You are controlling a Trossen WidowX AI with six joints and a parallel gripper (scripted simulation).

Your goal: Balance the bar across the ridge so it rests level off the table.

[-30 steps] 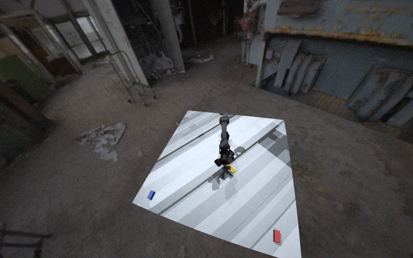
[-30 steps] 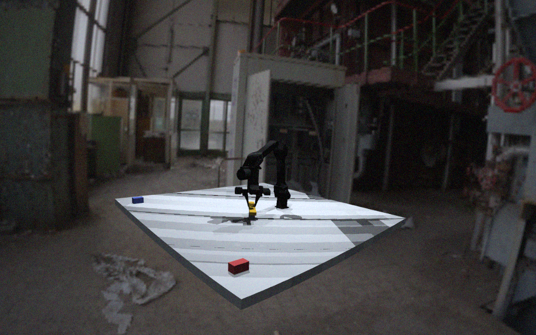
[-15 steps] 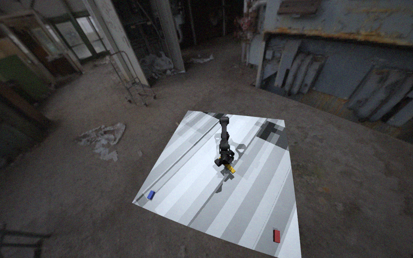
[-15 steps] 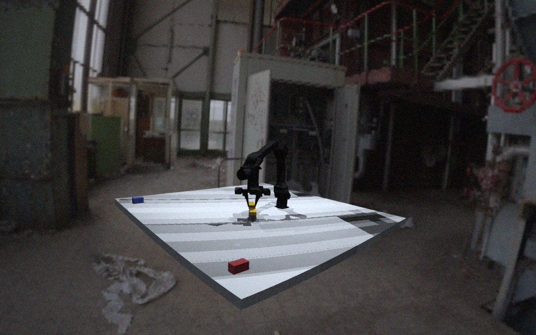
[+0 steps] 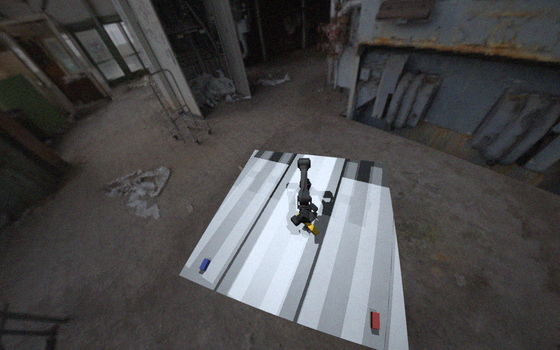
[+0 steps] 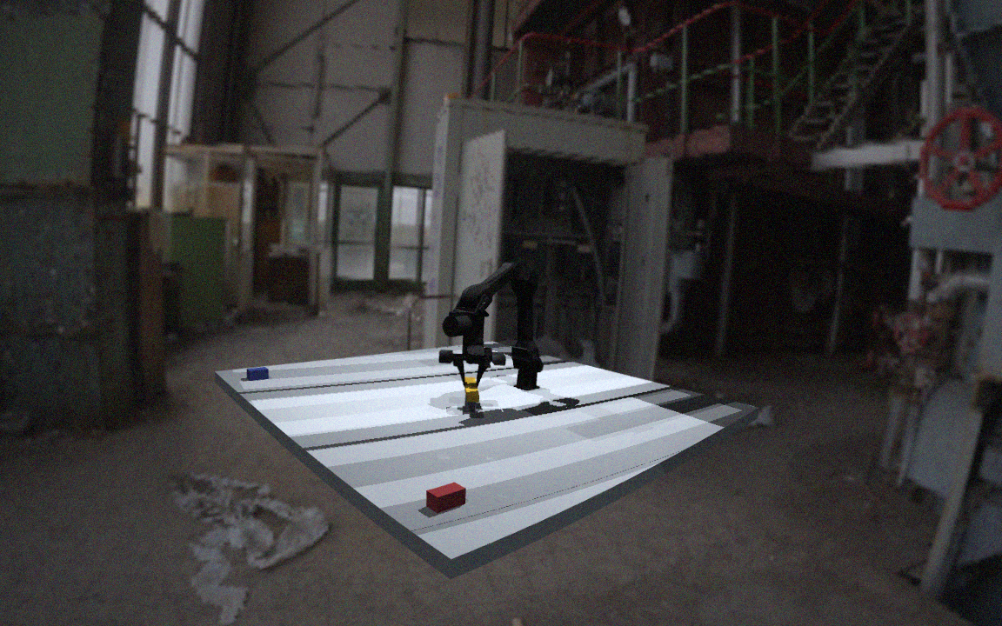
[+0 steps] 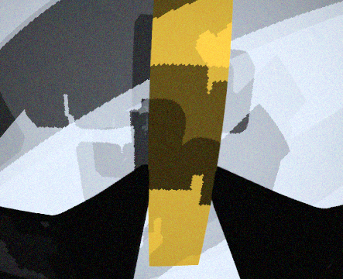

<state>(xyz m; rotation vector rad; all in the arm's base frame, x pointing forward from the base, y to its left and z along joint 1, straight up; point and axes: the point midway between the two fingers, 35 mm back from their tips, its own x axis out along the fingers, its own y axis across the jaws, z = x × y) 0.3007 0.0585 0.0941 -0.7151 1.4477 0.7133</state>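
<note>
Right now the yellow bar is 20 mm to the left of my gripper tip and 20 mm ahead of it. From my gripper tip the other things lie so: blue block 560 mm to the right, 440 mm ahead, 40 mm below; red block 440 mm to the left, 440 mm ahead, 40 mm below.
</note>
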